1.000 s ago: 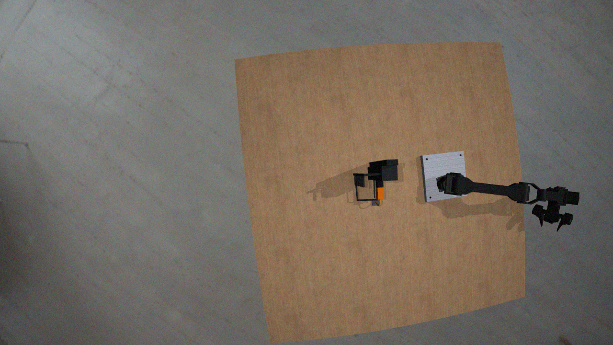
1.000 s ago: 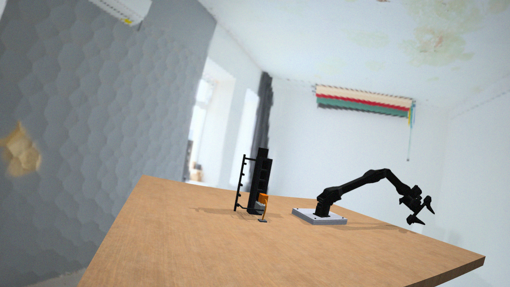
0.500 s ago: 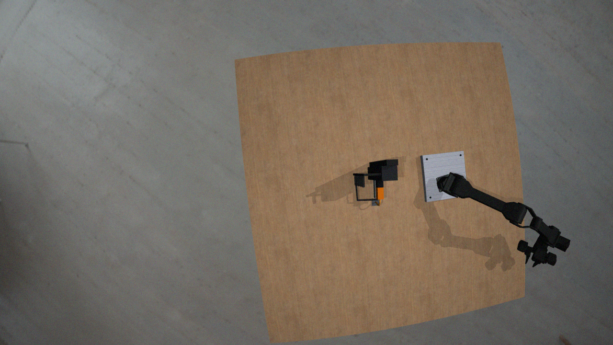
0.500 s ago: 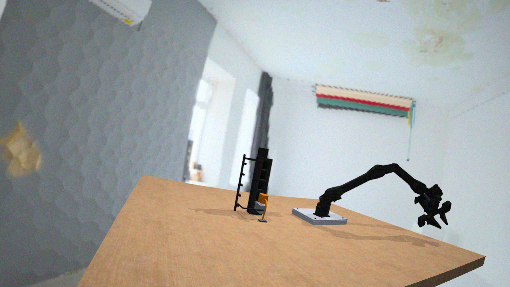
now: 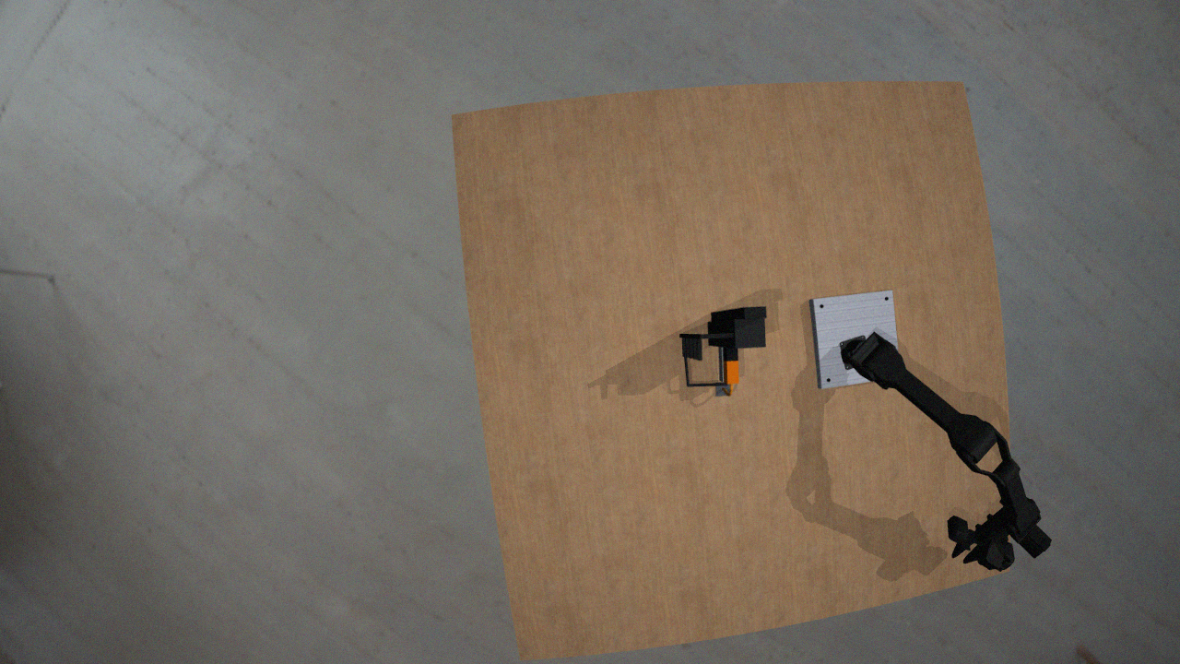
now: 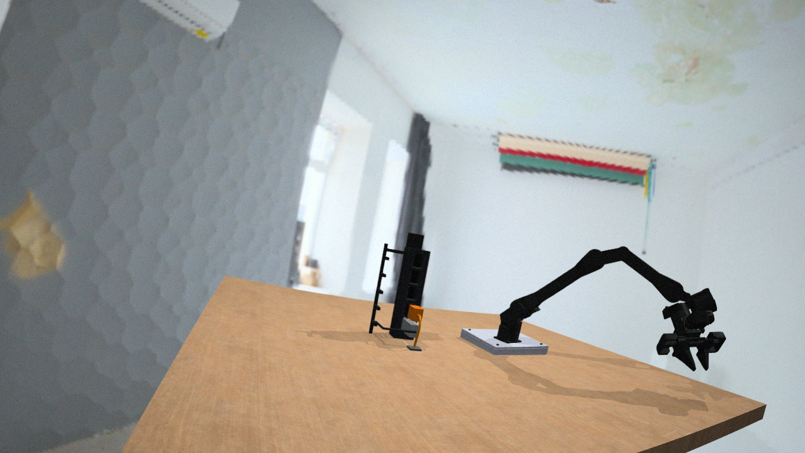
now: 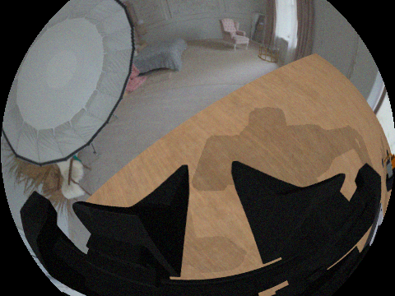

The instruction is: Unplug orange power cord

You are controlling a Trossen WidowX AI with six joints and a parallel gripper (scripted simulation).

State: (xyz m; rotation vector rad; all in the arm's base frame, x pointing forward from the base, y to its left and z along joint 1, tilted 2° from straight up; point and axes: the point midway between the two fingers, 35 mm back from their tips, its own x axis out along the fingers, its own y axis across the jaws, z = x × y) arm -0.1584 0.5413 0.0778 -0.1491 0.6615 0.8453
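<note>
The orange plug lies 630 mm to the right of my gripper tip, 450 mm ahead of it and 20 mm above it.
</note>
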